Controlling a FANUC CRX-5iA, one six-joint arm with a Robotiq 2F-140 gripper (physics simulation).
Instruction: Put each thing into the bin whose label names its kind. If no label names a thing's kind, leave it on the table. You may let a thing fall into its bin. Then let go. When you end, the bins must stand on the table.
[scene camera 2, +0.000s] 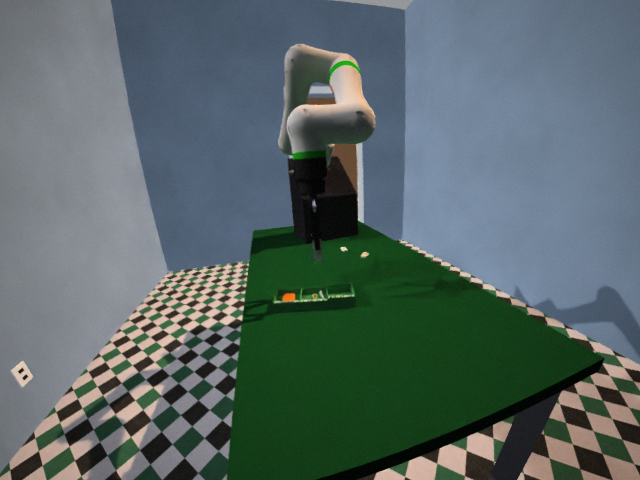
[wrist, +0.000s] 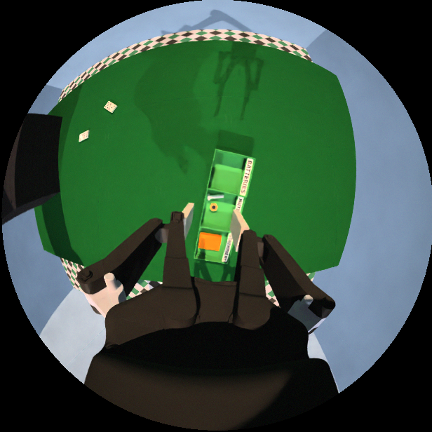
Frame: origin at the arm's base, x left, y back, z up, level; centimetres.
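Seen in the pictures: gripper, fingertip midpoint: (scene camera 2: 317, 256).
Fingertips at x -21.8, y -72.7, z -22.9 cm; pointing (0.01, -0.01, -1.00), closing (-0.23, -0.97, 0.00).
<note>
Offsets run from my fingertips to a thing's top centre. "*": to the spot under its first point. Level surfaces: height alone.
My gripper (scene camera 2: 317, 252) (wrist: 212, 215) is partly open and empty, above the row of bins. In the wrist view, an orange block {dx -10.3, dy +1.5, dz -13.3 cm} (scene camera 2: 288, 297) (wrist: 209, 241) lies in the stationery bin (wrist: 227, 248). A brass-coloured nut {dx -1.9, dy -0.1, dz -13.4 cm} (scene camera 2: 314, 296) (wrist: 213, 207) and a slim silvery bolt {dx +0.4, dy -0.7, dz -12.8 cm} (scene camera 2: 322, 293) (wrist: 215, 197) lie in the middle bin, whose label (wrist: 240, 203) is partly hidden by a finger. The batteries bin {* dx +4.4, dy -7.0, dz -11.5 cm} (scene camera 2: 340, 296) (wrist: 248, 176) holds no thing that I can see. Two small pale pieces with dots, like dice, lie on the table: one {dx +30.8, dy +27.7, dz -14.3 cm} (scene camera 2: 364, 254) (wrist: 110, 106) and another {dx +25.0, dy +39.1, dz -14.3 cm} (scene camera 2: 343, 249) (wrist: 84, 136) nearer the base.
The three bins are joined in one row and stand on the green table {dz -15.0 cm} (scene camera 2: 392, 361) (wrist: 300, 150). The black robot pedestal (scene camera 2: 337, 214) (wrist: 37, 155) stands at the table's far end in the scene view. The arm's shadow falls across the table.
</note>
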